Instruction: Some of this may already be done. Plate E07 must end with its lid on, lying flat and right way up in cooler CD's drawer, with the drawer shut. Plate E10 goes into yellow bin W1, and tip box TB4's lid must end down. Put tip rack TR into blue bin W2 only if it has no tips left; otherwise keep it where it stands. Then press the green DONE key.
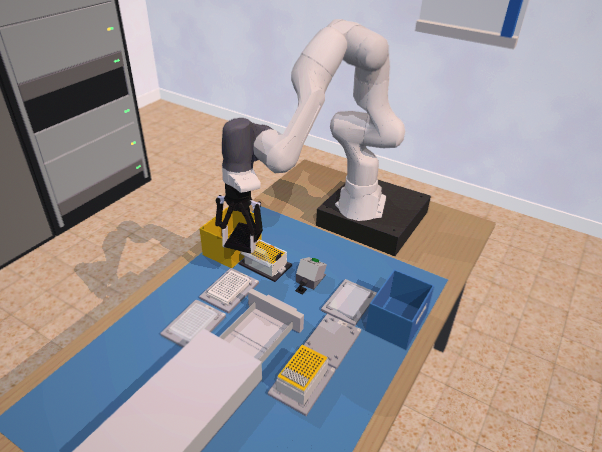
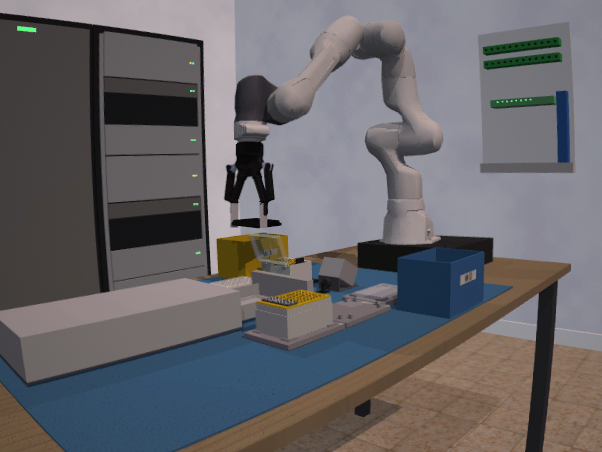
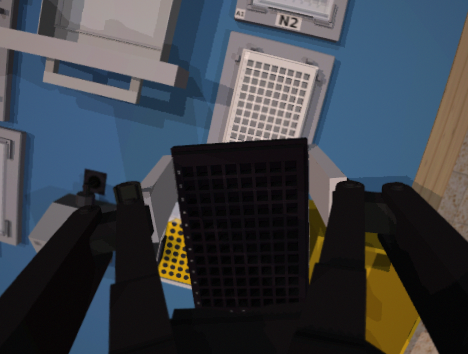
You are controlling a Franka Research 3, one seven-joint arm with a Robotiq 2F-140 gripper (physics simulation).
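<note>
My gripper (image 1: 239, 240) (image 2: 249, 215) (image 3: 240, 169) is shut on a black plate (image 1: 242, 233) (image 2: 256, 223) (image 3: 245, 230), held level beside and above yellow bin W1 (image 1: 216, 245) (image 2: 234, 257) (image 3: 392, 295). Its label is not readable. Tip box TB4 (image 1: 263, 265) (image 2: 302, 273) (image 3: 174, 252) stands beside the bin; its clear lid (image 2: 268, 246) is raised and tilted. Cooler CD (image 1: 185, 390) (image 2: 120, 325) has its drawer (image 1: 277, 310) (image 2: 282, 285) (image 3: 100, 57) open. Tip rack TR (image 1: 304, 365) (image 2: 295, 315) shows tips in some rows. The green DONE key (image 1: 315, 260) is on a grey housing.
A white plate (image 1: 229, 286) (image 3: 272, 97) and a paler plate (image 1: 194, 321) on nest N2 lie left of the drawer. A clear-topped piece (image 1: 351, 300) lies on a nest beside blue bin W2 (image 1: 390, 325) (image 2: 425, 287). A bare nest (image 1: 334, 340) is next to TR.
</note>
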